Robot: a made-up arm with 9 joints. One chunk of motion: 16 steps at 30 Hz.
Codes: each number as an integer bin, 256 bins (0 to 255) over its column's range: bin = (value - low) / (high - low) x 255, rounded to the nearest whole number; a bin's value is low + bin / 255 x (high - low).
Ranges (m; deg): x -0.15..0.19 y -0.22..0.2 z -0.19..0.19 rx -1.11..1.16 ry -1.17..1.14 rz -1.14..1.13
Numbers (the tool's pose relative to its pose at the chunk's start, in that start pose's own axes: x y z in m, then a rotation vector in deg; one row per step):
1: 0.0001 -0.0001 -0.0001 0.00 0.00 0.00
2: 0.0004 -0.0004 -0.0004 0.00 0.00 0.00
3: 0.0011 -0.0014 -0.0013 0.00 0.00 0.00
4: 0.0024 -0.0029 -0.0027 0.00 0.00 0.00
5: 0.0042 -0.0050 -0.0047 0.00 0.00 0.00
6: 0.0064 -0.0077 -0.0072 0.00 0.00 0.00
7: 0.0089 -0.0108 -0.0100 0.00 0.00 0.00
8: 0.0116 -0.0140 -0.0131 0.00 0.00 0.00
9: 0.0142 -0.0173 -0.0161 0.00 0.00 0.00
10: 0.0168 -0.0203 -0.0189 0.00 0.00 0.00
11: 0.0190 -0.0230 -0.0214 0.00 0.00 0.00
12: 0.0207 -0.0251 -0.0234 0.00 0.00 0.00
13: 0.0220 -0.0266 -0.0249 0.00 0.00 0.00
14: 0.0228 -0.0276 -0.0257 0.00 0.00 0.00
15: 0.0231 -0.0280 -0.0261 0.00 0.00 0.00
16: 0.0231 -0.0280 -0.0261 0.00 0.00 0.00
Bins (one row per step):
1: 113 134 127 125 129 128
2: 113 133 127 125 129 128
3: 113 133 127 125 129 128
4: 114 132 126 125 129 128
5: 116 131 124 125 129 128
6: 117 129 123 125 129 128
7: 119 127 121 125 129 128
8: 121 125 119 125 129 128
9: 123 123 117 125 129 128
10: 125 121 115 125 129 128
11: 127 120 113 125 129 128
12: 128 118 112 125 129 128
13: 129 117 111 125 129 128
14: 130 117 110 125 129 128
15: 130 117 110 125 129 128
16: 130 117 110 125 129 128

